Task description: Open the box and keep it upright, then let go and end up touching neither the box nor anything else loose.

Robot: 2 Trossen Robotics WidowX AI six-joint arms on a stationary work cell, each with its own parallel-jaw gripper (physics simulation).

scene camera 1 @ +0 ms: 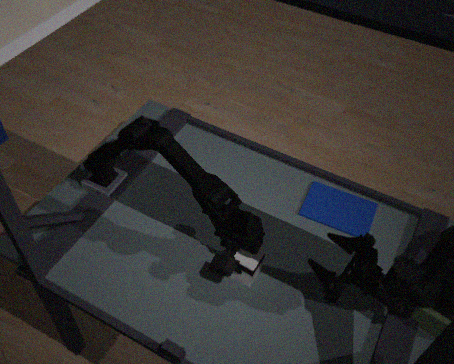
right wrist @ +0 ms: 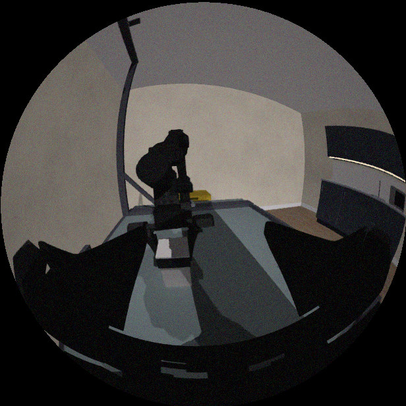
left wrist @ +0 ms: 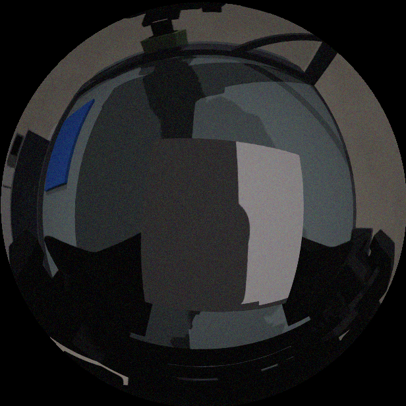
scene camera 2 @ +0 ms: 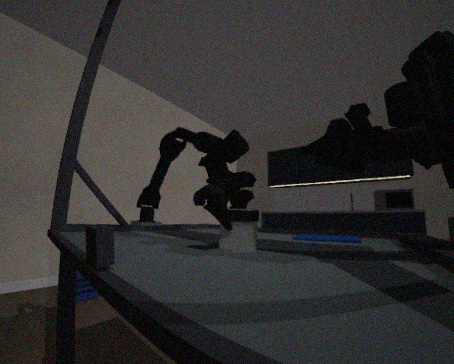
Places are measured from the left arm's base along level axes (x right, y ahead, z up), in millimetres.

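Where they show: left gripper, fingertip midpoint: (scene camera 1: 245,263) (scene camera 2: 238,229); right gripper, fingertip midpoint: (scene camera 1: 318,246) (scene camera 2: 309,156); left arm's base, link origin: (scene camera 1: 104,177) (scene camera 2: 146,221); right arm's base, link origin: (scene camera 1: 446,304).
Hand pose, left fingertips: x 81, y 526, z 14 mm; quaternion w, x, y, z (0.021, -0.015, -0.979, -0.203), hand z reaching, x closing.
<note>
Each offset is from my left fingertips to the top centre of the thing. Level surfaces: height alone.
A small pale box {dx +1, dy +2, dz +47 mm} (scene camera 1: 248,278) (scene camera 2: 239,236) (right wrist: 177,277) stands upright on the grey-green table {dz -48 mm} (scene camera 1: 125,280). Its lid {dx +2, dy +3, dz +49 mm} (scene camera 1: 246,260) (scene camera 2: 246,216) (left wrist: 190,185) (right wrist: 178,248), with dark sides, sits on top and looks level; light crosses part of its top face. My left gripper (scene camera 1: 240,254) (scene camera 2: 238,212) (left wrist: 215,228) (right wrist: 175,262) comes from above and is shut on the lid, one finger at each side. Its far finger is partly hidden in the scene views. Whether the lid is slightly raised cannot be told. My right gripper (scene camera 1: 320,248) (right wrist: 206,230) is open and empty, apart from the box at the picture's right.
A flat blue panel {dx -337, dy +164, dz -40 mm} (scene camera 1: 337,209) (scene camera 2: 327,238) (left wrist: 69,150) lies near the table's far edge. A dark upright block {dx +286, dy -53, dz +9 mm} (scene camera 2: 100,247) stands at the near left edge. A frame post (scene camera 2: 90,90) rises at the left. A yellow object (right wrist: 201,195) shows beyond the left arm.
</note>
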